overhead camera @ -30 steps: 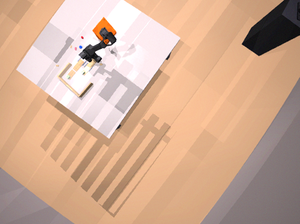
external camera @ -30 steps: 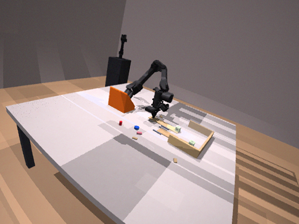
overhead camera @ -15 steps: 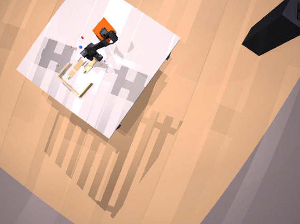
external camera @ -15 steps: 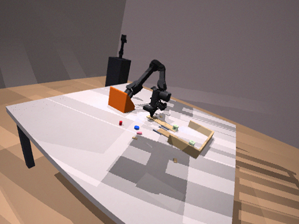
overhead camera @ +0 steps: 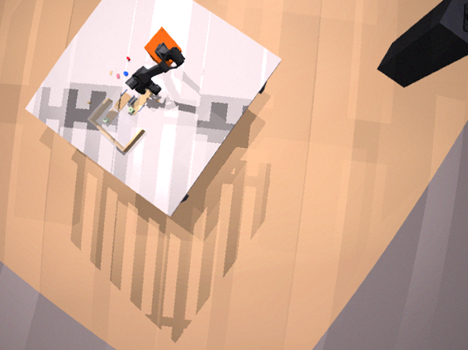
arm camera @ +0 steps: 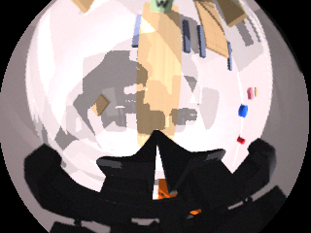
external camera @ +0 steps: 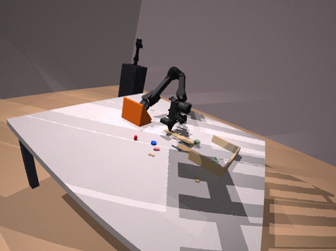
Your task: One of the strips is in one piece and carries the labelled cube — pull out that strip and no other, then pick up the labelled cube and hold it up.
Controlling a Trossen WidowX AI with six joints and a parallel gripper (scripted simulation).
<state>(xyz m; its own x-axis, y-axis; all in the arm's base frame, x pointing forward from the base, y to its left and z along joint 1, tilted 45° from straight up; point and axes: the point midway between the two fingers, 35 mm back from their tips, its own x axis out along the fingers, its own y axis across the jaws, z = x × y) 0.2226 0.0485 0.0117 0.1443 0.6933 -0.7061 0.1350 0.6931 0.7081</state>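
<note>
My gripper tip is 90 mm short of the tan strip and 20 mm to the left of it. From my gripper tip the other things lie so: red cylinder 90 mm behind, 260 mm to the right, 10 mm above; pink block 50 mm ahead, 250 mm to the right; blue disc 10 mm ahead, 220 mm to the right.
</note>
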